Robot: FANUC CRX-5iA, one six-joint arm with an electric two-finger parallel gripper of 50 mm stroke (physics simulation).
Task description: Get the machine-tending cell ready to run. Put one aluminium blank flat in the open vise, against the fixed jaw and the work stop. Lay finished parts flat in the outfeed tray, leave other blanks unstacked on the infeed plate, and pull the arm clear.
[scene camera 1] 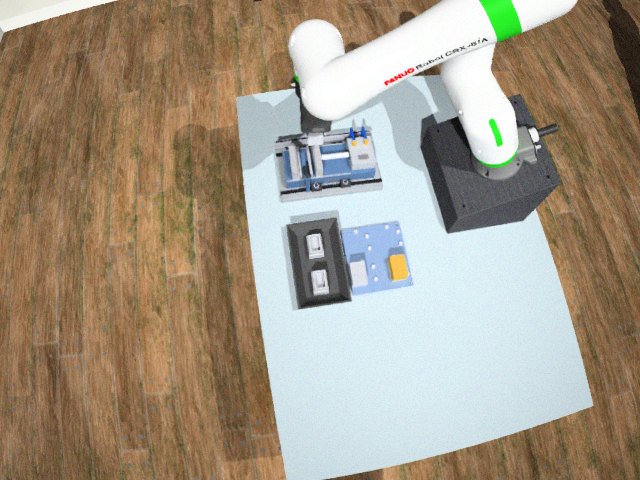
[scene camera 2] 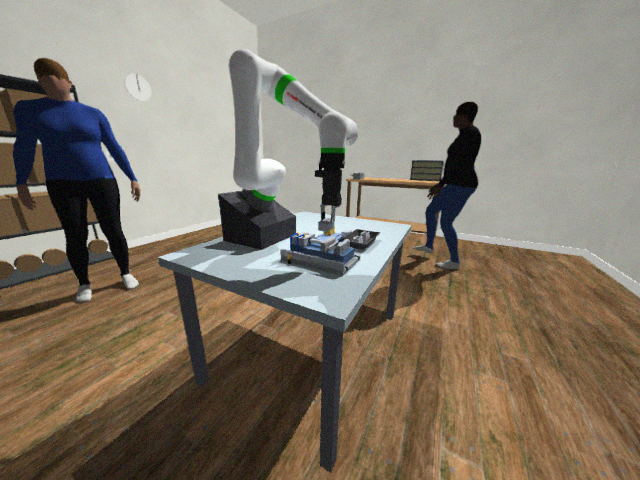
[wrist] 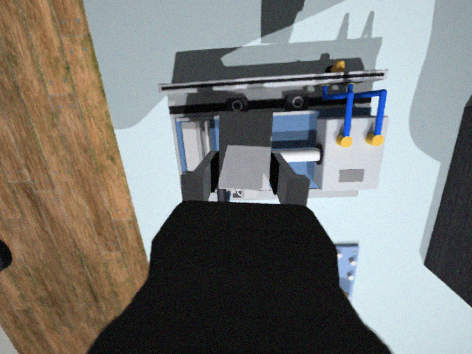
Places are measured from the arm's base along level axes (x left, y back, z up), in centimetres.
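Pixels of known places: gripper, between the fingertips: (scene camera 1: 315, 132) (scene camera 2: 327, 221) (wrist: 244, 164); arm's base, origin of its link: (scene camera 1: 497, 156) (scene camera 2: 260, 204).
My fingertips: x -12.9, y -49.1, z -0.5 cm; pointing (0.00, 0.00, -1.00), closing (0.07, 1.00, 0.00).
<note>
Ahead of a thing's pixels: the offset from my fingertips to its top centre. "pt": to the spot under its first point.
My gripper (scene camera 2: 328, 219) (wrist: 244, 164) is shut on a grey aluminium blank @(dx -0.9, dy +0.1, dz +0.9 cm) (scene camera 1: 315, 138) (scene camera 2: 325, 225) (wrist: 245, 176). It holds the blank roughly level above the blue and grey vise @(dx +1.2, dy +3.6, dz -8.2 cm) (scene camera 1: 336, 167) (scene camera 2: 321, 248) (wrist: 294, 125). In the wrist view the blank hides part of the jaws. The vise jaws stand apart, with the outer jaw (scene camera 1: 294, 161) at the left and the rod-side jaw (scene camera 1: 315, 162) beside it. Two finished parts @(pt dx +26.4, dy -3.5, dz -14.8 cm) (scene camera 1: 315, 245) @(pt dx +36.6, dy -3.6, dz -14.8 cm) (scene camera 1: 320, 281) lie apart in the dark outfeed tray @(pt dx +32.3, dy -10.2, dz -13.9 cm) (scene camera 1: 293, 268). Another grey blank @(dx +35.8, dy +6.7, dz -13.7 cm) (scene camera 1: 358, 273) lies on the blue infeed plate @(dx +31.2, dy +12.9, dz -17.3 cm) (scene camera 1: 383, 266) (wrist: 345, 270).
An orange block @(dx +35.6, dy +17.7, dz -13.7 cm) (scene camera 1: 398, 267) (scene camera 2: 329, 231) lies on the infeed plate among small white pegs. Blue hoses @(pt dx -3.5, dy +11.3, dz -7.2 cm) (scene camera 1: 352, 133) (wrist: 348, 112) rise at the vise's cylinder end. The dark robot base (scene camera 1: 496, 201) (scene camera 2: 258, 227) stands on the table. Two people stand beyond the table.
</note>
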